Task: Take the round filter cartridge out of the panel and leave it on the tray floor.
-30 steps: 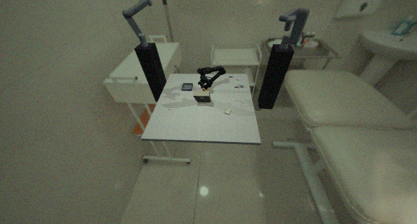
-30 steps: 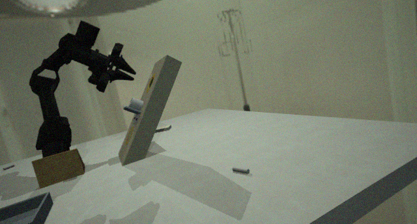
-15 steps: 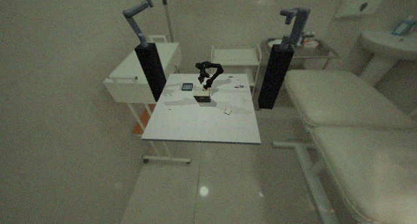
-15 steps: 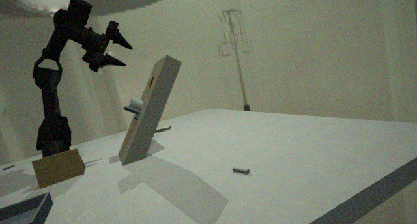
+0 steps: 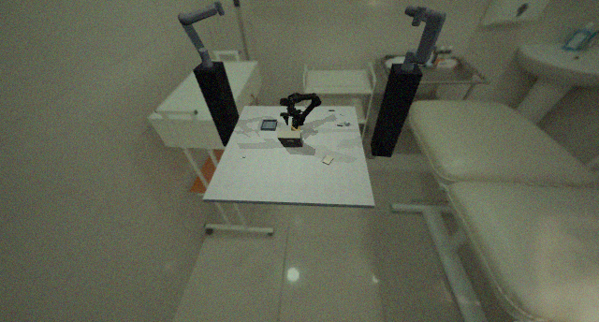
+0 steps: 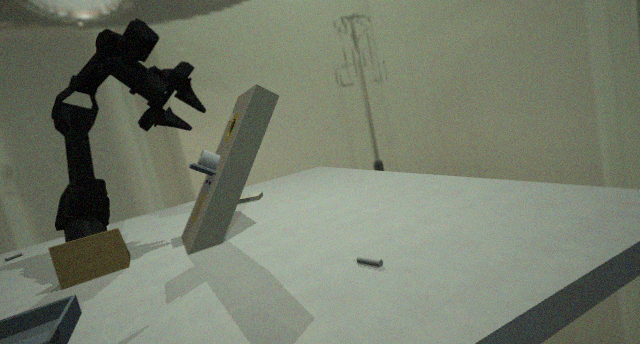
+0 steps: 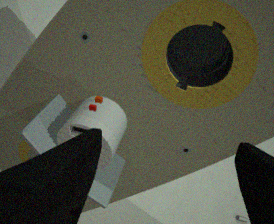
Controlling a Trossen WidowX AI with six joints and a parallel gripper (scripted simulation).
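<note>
The round grey filter cartridge lies 10 mm to the left of my gripper tip and 100 mm below it. From my gripper tip the other things lie so: dark tray: 320 mm behind, 310 mm to the right, 260 mm below; beige piece: 110 mm ahead, 340 mm to the left, 270 mm below.
</note>
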